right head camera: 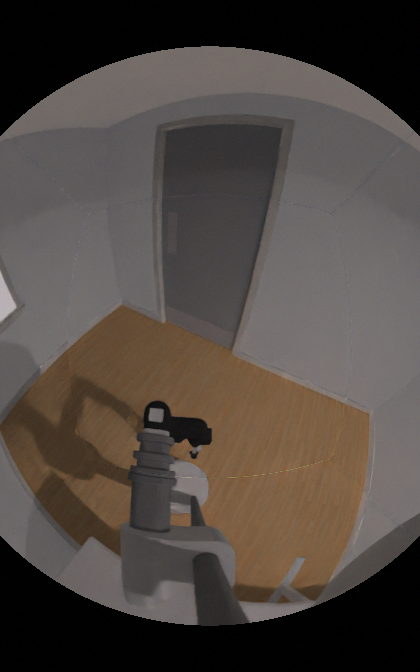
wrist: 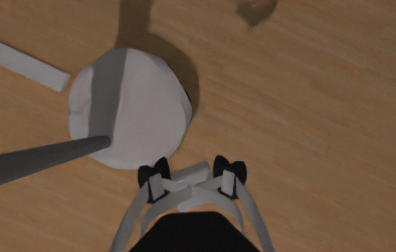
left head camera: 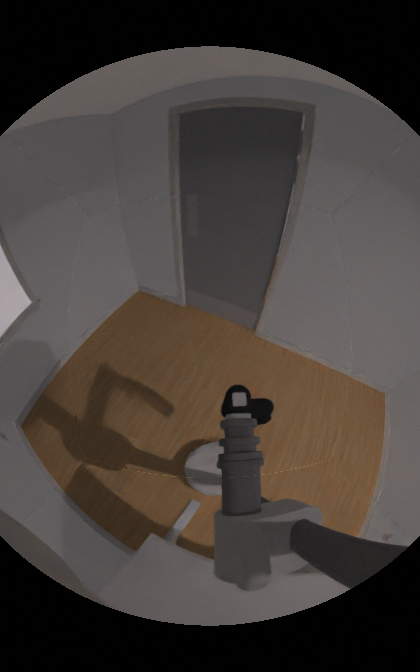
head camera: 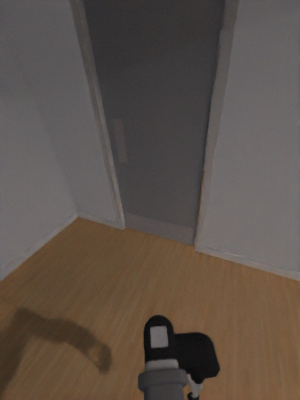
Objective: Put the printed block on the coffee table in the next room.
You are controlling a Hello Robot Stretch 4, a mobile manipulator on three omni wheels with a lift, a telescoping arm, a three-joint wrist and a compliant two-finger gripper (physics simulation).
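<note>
My gripper (wrist: 192,170) (right head camera: 194,453) is shut on the printed block (wrist: 199,173), a pale grey piece that sits tilted between the two black fingertips in the wrist view. The gripper hangs above the wooden floor, close beside my round base in the wrist view. In the head camera view the wrist's black body hides most of the gripper, and the block cannot be made out there. The coffee table cannot be identified in these views.
A framed doorway (head camera: 157,125) (left head camera: 235,225) (right head camera: 215,235) is ahead, filled with flat dark grey; I cannot tell whether it is open. Walls flank it. A pale table top (left head camera: 150,575) lies behind my arm. My round base (wrist: 145,110) is on the floor, near a pale bar (wrist: 35,69).
</note>
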